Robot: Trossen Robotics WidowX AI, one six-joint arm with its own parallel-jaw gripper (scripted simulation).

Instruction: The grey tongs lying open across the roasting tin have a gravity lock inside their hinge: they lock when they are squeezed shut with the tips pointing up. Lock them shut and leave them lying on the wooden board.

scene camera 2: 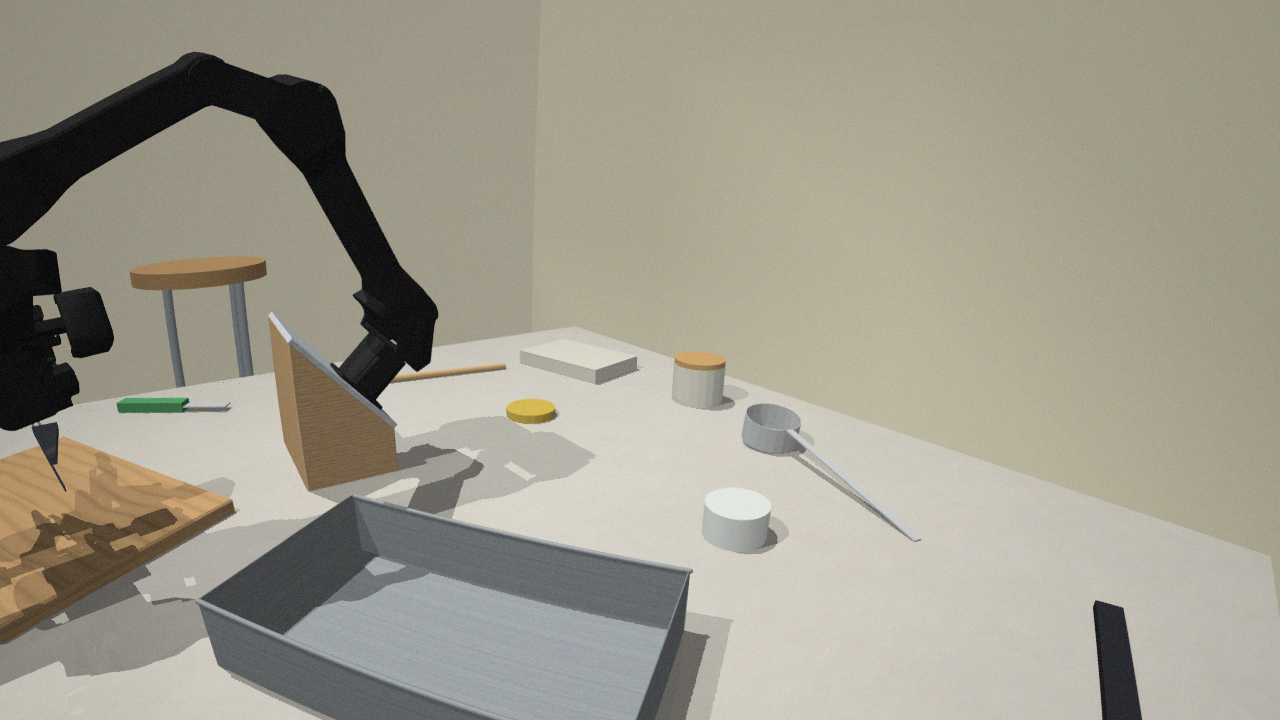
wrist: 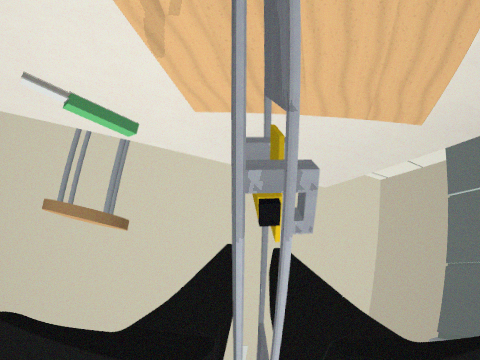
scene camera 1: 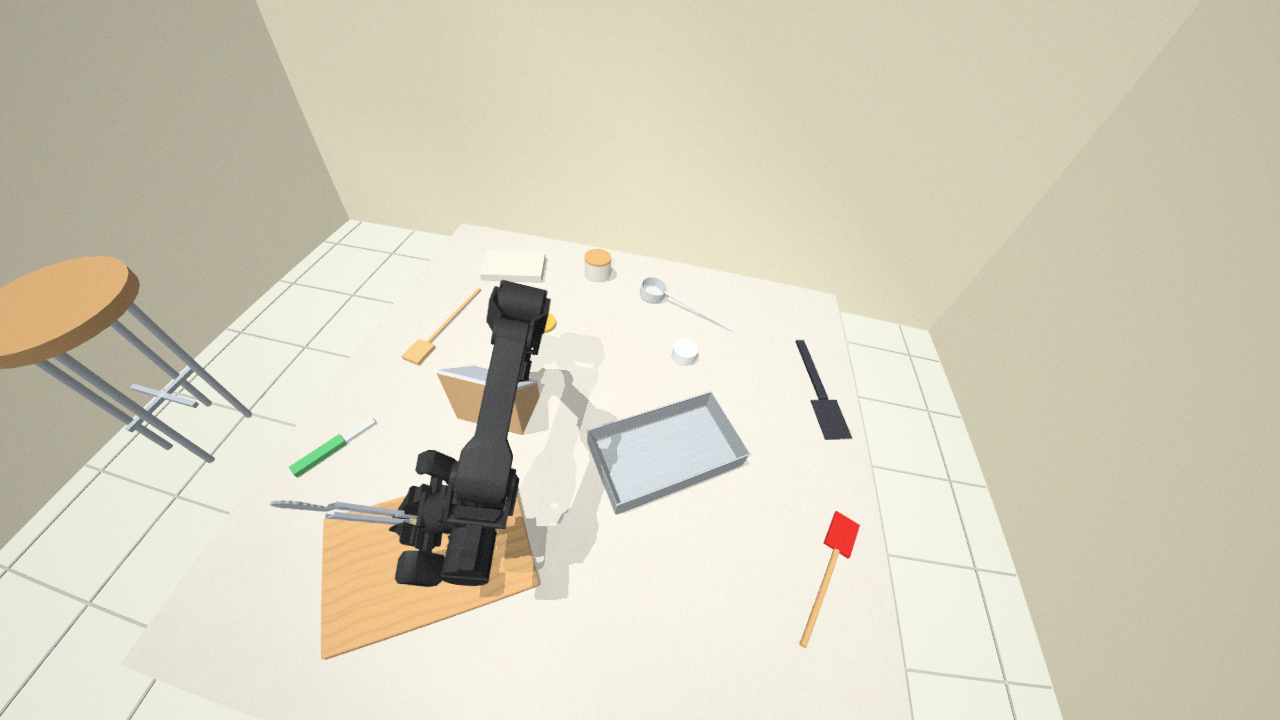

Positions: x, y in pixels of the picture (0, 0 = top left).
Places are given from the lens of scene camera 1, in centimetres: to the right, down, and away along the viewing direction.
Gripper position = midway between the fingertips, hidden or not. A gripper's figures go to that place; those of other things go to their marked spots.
my gripper (scene camera 1: 392, 525): -38, 26, 60
lidded jar (scene camera 1: 597, 262): -13, -29, 120
